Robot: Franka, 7 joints.
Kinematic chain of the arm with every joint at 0, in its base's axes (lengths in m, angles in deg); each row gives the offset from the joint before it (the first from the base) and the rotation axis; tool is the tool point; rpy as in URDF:
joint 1: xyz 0 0 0.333 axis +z
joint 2: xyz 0 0 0 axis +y
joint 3: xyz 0 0 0.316 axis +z
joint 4: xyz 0.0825 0 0 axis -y
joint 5: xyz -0.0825 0 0.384 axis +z
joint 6: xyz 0 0 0 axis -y
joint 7: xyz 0.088 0 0 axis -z
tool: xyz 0 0 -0.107 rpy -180 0 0
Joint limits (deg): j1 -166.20..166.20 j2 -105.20..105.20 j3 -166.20..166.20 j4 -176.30..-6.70 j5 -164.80..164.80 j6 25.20..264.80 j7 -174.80..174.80
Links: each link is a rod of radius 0.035 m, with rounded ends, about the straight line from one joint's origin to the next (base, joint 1, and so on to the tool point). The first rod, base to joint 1, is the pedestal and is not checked.
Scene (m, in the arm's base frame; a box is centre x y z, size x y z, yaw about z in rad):
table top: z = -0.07
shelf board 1: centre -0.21 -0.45 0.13 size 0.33 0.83 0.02 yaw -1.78
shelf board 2: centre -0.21 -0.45 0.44 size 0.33 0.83 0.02 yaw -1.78
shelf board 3: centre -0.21 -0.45 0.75 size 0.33 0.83 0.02 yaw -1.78
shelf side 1: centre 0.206 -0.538 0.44 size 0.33 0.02 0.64 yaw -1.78
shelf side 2: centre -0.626 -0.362 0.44 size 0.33 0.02 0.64 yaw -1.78
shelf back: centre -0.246 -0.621 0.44 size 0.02 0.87 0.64 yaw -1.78
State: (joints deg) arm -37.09 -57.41 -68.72 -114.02 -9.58 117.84 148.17
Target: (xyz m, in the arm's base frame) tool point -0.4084 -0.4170 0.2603
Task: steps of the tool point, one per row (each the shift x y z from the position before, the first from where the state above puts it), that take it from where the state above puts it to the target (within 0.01 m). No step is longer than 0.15 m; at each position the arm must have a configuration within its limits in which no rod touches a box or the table.
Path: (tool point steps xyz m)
1: -0.0028 0.0965 -0.0041
2: 0.0211 0.1016 0.0042
3: 0.0442 0.0970 -0.0001
4: -0.0359 -0.0384 -0.0700
5: -0.0267 -0.0185 -0.0795
6: -0.0176 0.0041 -0.0823
7: -0.0089 0.0272 -0.0784
8: -0.0386 -0.0818 0.0003
9: -0.0200 -0.0920 0.0003
10: 0.0011 -0.0973 -0.0006

